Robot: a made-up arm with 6 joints.
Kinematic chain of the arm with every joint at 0, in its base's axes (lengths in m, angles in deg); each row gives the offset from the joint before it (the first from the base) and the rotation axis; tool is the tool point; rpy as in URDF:
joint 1: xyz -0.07 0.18 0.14 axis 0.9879 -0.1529 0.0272
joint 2: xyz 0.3 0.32 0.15 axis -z
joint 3: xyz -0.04 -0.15 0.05 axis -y
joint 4: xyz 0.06 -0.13 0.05 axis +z
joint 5: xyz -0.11 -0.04 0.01 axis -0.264 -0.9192 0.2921
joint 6: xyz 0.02 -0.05 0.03 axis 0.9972 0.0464 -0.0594
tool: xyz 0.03 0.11 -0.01 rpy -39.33 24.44 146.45
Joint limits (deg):
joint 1: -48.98..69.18
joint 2: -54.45..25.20
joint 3: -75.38..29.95
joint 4: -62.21..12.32
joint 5: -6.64..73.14
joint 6: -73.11..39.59
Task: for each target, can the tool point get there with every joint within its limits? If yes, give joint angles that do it. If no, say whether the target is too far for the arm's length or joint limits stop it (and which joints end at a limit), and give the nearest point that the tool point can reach.
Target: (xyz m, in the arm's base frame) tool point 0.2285 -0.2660 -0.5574
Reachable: no: joint limits stop it (at a limit: joint 1, joint 4, joint 5, joint 6) | nearest point 0.1803 -0.0312 0.2130 | short by 0.807 m
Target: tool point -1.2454 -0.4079 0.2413
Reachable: no: too far | nearest point -0.1213 -0.0227 0.3643 | short by 1.195 m
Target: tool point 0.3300 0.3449 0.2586
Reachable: yes | joints -23.52 -17.67 -62.84 -48.58 41.91 -31.13
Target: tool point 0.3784 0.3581 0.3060
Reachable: yes | joints -12.02 -33.72 -52.98 -44.31 35.23 -24.88
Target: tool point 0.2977 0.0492 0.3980
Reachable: yes | joints 36.29 -23.76 15.55 -27.89 52.72 -64.16
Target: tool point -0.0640 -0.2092 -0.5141
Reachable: no: joint limits stop it (at a limit: joint 1, joint 4, joint 5, joint 6) | nearest point 0.0871 -0.0170 0.2157 | short by 0.770 m
